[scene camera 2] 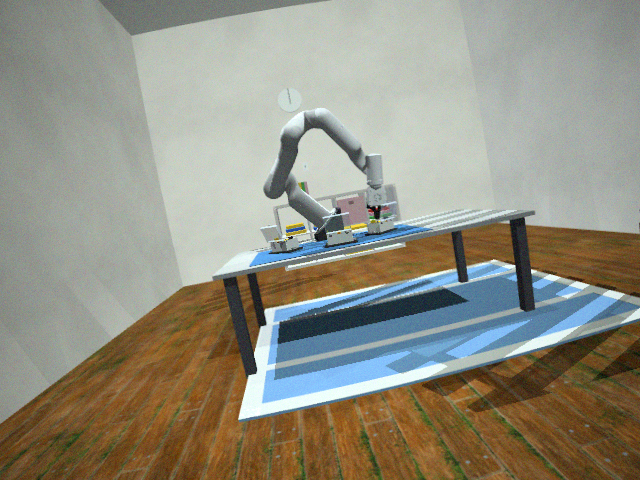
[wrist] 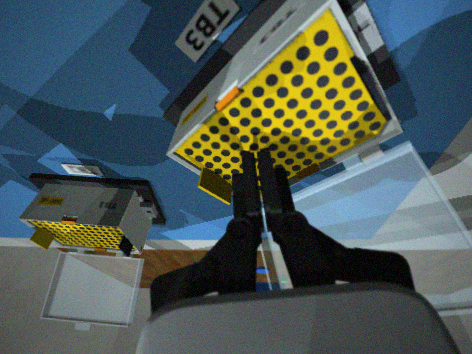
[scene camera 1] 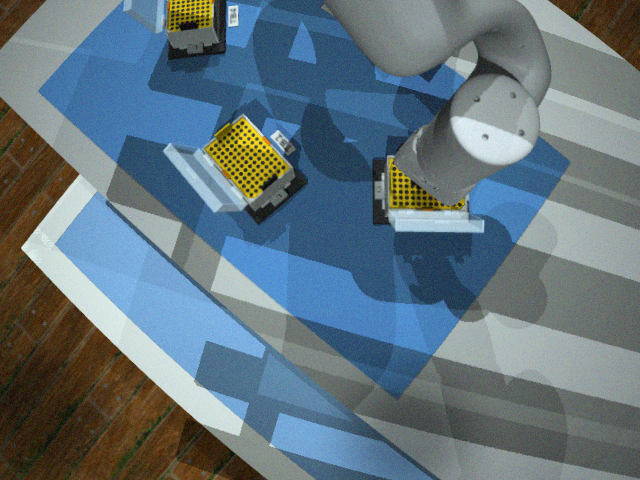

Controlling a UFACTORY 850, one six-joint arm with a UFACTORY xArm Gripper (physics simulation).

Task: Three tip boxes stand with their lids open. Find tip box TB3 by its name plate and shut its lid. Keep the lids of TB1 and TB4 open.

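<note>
Tip box TB3 stands at the right of the blue mat, its yellow rack uncovered. Its name plate reads TB3 in the wrist view. Its clear lid stands open on the side away from the plate. My gripper is shut and empty, its tips low over TB3's rack, on the rack side of the lid; contact cannot be told. The arm hides the fingers in scene camera 1. TB1 has its lid open.
TB4 stands at the far left, its lid open. The blue mat lies on the grey table. The arm reaches over the mat. A shelf unit stands behind the table.
</note>
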